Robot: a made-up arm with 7 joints. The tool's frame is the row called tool.
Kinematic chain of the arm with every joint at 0, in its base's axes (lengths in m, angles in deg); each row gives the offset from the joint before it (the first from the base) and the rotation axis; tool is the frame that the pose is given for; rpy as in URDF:
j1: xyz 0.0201 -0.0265 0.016 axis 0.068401 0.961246 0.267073
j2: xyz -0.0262 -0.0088 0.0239 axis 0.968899 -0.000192 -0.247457
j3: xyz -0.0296 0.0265 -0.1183 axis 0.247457 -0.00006 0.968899
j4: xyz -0.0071 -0.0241 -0.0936 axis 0.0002 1 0.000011
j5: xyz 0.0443 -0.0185 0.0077 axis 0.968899 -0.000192 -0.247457
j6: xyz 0.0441 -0.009 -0.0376 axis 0.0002 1 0.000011
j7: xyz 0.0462 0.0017 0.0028 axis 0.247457 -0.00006 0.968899
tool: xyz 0.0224 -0.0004 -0.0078 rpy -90 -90 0
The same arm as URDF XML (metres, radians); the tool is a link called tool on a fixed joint. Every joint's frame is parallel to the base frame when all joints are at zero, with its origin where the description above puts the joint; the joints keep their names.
<robot name="arm">
  <joint name="tool_fixed" type="fixed">
    <parent link="link7"/>
    <child link="tool"/>
    <origin xyz="0.0224 -0.0004 -0.0078" rpy="-1.5708 -1.5708 0"/>
  </joint>
  <joint name="j7" type="continuous">
    <parent link="link6"/>
    <child link="link7"/>
    <origin xyz="0.0462 0.0017 0.0028"/>
    <axis xyz="0.247497 -0.0001 0.968889"/>
  </joint>
  <joint name="j6" type="continuous">
    <parent link="link5"/>
    <child link="link6"/>
    <origin xyz="0.0441 -0.009 -0.0376"/>
    <axis xyz="0.0002 1 0"/>
  </joint>
  <joint name="j5" type="continuous">
    <parent link="link4"/>
    <child link="link5"/>
    <origin xyz="0.0443 -0.0185 0.0077"/>
    <axis xyz="0.968889 -0.0002 -0.247497"/>
  </joint>
  <joint name="j4" type="continuous">
    <parent link="link3"/>
    <child link="link4"/>
    <origin xyz="-0.0071 -0.0241 -0.0936"/>
    <axis xyz="0.0002 1 0"/>
  </joint>
  <joint name="j3" type="continuous">
    <parent link="link2"/>
    <child link="link3"/>
    <origin xyz="-0.0296 0.0265 -0.1183"/>
    <axis xyz="0.247497 -0.0001 0.968889"/>
  </joint>
  <joint name="j2" type="continuous">
    <parent link="link1"/>
    <child link="link2"/>
    <origin xyz="-0.0262 -0.0088 0.0239"/>
    <axis xyz="0.968889 -0.0002 -0.247497"/>
  </joint>
  <joint name="j1" type="continuous">
    <parent link="base"/>
    <child link="link1"/>
    <origin xyz="0.0201 -0.0265 0.016"/>
    <axis xyz="0.068403 0.961235 0.26711"/>
  </joint>
  <link name="base"/>
  <link name="link1"/>
  <link name="link2"/>
  <link name="link3"/>
  <link name="link4"/>
  <link name="link5"/>
  <link name="link6"/>
  <link name="link7"/>
  <link name="tool"/>
</robot>

